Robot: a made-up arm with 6 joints. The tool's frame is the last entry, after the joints.
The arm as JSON. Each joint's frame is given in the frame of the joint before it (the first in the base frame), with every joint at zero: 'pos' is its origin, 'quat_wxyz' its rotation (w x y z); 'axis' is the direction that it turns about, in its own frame. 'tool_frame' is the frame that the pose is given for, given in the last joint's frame.
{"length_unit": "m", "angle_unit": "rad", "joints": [
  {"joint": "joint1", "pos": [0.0, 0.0, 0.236], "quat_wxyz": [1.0, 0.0, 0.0, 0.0], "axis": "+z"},
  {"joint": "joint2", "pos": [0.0, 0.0, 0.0], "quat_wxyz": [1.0, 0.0, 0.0, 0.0], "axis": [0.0, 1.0, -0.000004]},
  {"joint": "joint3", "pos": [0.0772, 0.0, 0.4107], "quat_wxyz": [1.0, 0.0, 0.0, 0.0], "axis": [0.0, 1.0, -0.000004]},
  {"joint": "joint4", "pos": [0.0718, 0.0, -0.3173], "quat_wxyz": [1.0, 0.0, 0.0, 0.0], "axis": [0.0, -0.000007, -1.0]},
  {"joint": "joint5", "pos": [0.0, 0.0, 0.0], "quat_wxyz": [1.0, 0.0, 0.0, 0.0], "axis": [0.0, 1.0, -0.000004]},
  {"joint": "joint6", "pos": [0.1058, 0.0, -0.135], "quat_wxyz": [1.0, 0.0, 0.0, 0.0], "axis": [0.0, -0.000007, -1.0]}
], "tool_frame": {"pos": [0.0, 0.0, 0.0], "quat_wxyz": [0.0, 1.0, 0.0, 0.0]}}
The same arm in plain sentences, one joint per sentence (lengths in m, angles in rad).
The arm has six revolute joints in a row. What follows holds with every joint at zero, and every direction is one of the base frame's.
The first joint lies 0.2360 m along +z from the base frame's origin and turns about +z.
The second joint lies at the same point as the first joint and turns about +y.
The third joint lies 0.0772 m along +x and 0.4107 m along +z from the second joint and turns about +y.
The fourth joint lies 0.0718 m along +x and 0.3173 m along -z from the third joint and turns about -z.
The fifth joint lies at the same point as the fourth joint and turns about +y.
The sixth joint lies 0.1058 m along +x and 0.1350 m along -z from the fifth joint and turns about -z.
The tool frame, which is the frame that the pose is given for, lies at the same point as the sixth joint; its axes are the base frame's turned by roll 3.1416, pitch 0.0000 and yaw 0.0000 rad (as in URDF: about the fixed x, then y, then z).

